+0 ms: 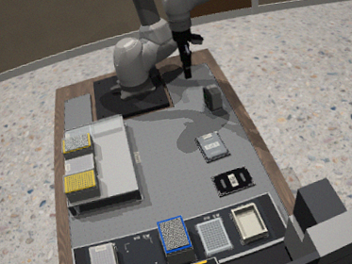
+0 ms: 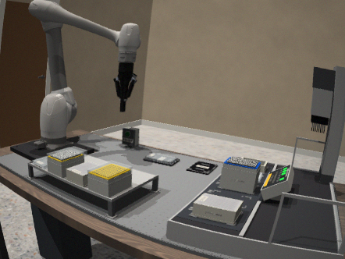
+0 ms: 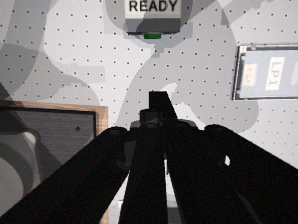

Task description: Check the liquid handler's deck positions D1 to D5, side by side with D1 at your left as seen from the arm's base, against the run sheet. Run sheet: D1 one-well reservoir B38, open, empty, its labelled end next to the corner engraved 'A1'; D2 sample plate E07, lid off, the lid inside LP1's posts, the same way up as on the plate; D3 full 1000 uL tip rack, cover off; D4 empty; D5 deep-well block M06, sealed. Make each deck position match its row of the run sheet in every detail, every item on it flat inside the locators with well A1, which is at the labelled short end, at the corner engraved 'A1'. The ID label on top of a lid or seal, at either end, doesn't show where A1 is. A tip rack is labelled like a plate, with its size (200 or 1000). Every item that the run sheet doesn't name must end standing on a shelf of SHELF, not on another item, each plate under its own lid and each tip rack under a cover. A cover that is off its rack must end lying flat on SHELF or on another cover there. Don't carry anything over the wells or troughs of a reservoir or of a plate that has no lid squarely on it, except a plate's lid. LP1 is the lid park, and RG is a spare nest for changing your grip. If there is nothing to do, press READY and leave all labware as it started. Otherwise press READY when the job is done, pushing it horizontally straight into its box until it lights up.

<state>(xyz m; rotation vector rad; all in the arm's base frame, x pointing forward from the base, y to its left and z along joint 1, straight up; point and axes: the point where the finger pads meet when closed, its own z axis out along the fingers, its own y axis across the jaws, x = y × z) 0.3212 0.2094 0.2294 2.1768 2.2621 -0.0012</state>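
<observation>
My gripper is now 80 mm to the right of the ready box and 170 mm above it. From my hand the other things lie so: cream one-well reservoir (680 mm ahead, 10 mm to the right, 170 mm below); shelf (160 mm ahead, 460 mm to the right, 180 mm below); sample plate (670 mm ahead, 130 mm to the right, 180 mm below).
</observation>
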